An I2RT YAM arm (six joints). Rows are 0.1 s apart.
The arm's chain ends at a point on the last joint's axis. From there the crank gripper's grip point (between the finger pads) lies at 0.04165 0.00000 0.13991 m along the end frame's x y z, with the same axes.
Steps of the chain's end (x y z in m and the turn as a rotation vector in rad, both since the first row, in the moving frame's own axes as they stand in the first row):
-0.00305 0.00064 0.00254 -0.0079 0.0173 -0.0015
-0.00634 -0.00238 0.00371 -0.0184 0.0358 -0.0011
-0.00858 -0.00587 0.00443 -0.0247 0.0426 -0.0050
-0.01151 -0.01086 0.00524 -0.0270 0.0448 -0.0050
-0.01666 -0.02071 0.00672 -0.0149 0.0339 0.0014
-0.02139 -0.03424 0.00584 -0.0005 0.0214 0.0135
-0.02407 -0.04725 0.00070 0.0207 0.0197 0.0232
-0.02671 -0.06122 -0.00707 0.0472 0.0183 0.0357
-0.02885 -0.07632 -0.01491 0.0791 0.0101 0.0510
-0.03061 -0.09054 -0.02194 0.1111 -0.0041 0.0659
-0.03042 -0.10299 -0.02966 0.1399 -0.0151 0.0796
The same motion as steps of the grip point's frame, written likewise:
-0.00064 0.00168 0.00179 -0.0079 0.0173 -0.0015
-0.00136 0.00013 0.00211 -0.0184 0.0358 -0.0011
-0.00265 -0.00266 0.00249 -0.0247 0.0426 -0.0050
-0.00528 -0.00733 0.00319 -0.0270 0.0448 -0.0050
-0.01194 -0.01857 0.00521 -0.0149 0.0339 0.0014
-0.01841 -0.03359 0.00492 -0.0005 0.0214 0.0135
-0.02130 -0.04914 -0.00017 0.0207 0.0197 0.0232
-0.02407 -0.06627 -0.00798 0.0472 0.0183 0.0357
-0.02721 -0.08520 -0.01569 0.0791 0.0101 0.0510
-0.03076 -0.10333 -0.02248 0.1111 -0.0041 0.0659
-0.03188 -0.11931 -0.03018 0.1399 -0.0151 0.0796

